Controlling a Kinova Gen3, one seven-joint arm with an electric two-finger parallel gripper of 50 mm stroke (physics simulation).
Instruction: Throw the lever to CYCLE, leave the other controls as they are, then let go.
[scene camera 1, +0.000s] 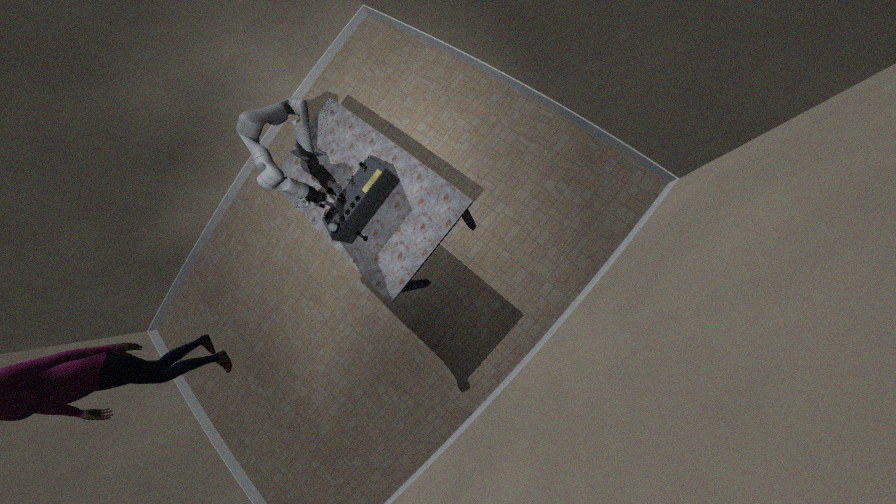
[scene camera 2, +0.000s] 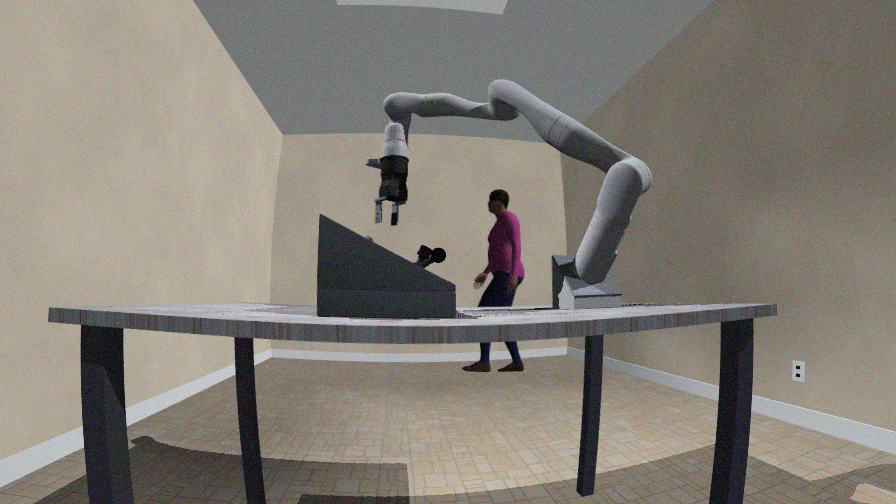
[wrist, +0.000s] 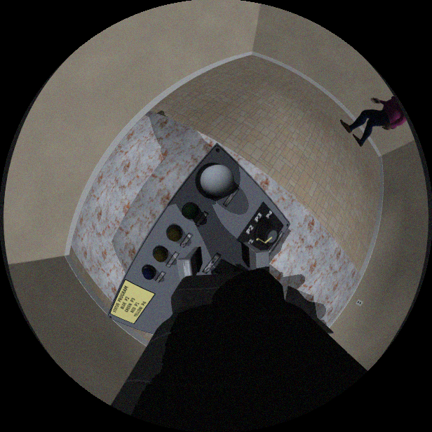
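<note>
From scene camera 2 I can see my gripper (scene camera 2: 386, 223). The wrist view gives me a grey control panel (wrist: 218, 206), and my gripper (wrist: 221, 253) is there as well.
</note>
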